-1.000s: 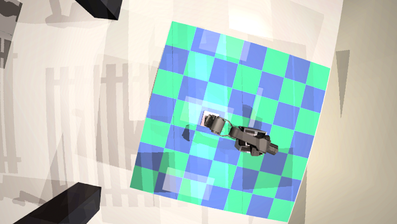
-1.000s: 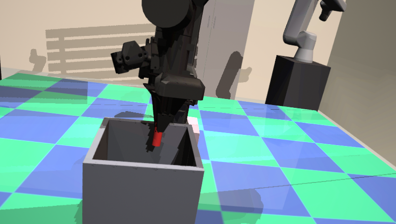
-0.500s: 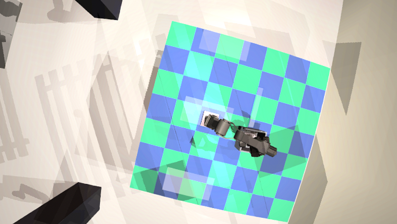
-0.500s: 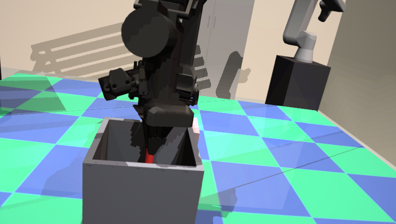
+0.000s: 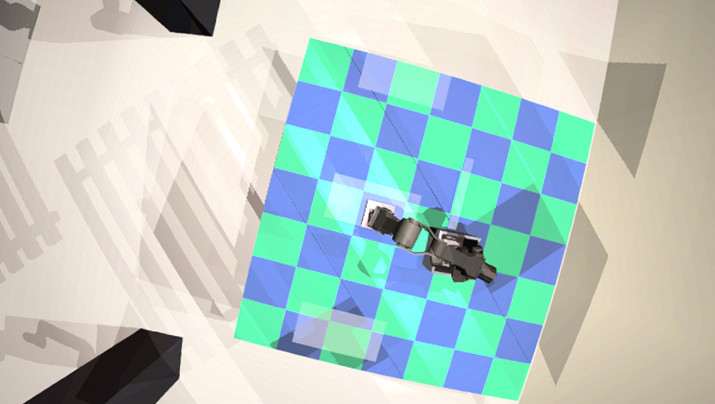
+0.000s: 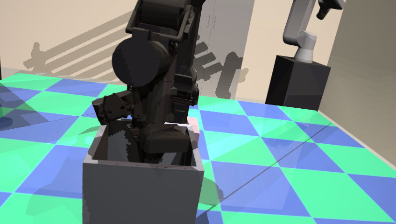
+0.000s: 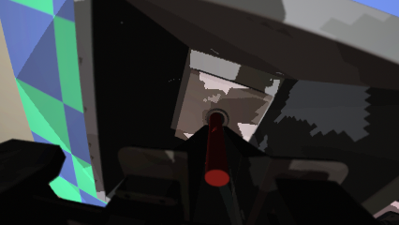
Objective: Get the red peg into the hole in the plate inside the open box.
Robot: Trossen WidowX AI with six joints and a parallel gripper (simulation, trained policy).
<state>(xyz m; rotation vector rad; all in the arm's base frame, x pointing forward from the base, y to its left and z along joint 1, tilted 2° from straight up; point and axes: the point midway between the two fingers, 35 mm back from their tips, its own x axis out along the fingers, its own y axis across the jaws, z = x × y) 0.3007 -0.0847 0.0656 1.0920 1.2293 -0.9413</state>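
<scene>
Right now my gripper tip is 1 cm below the red peg.
</scene>
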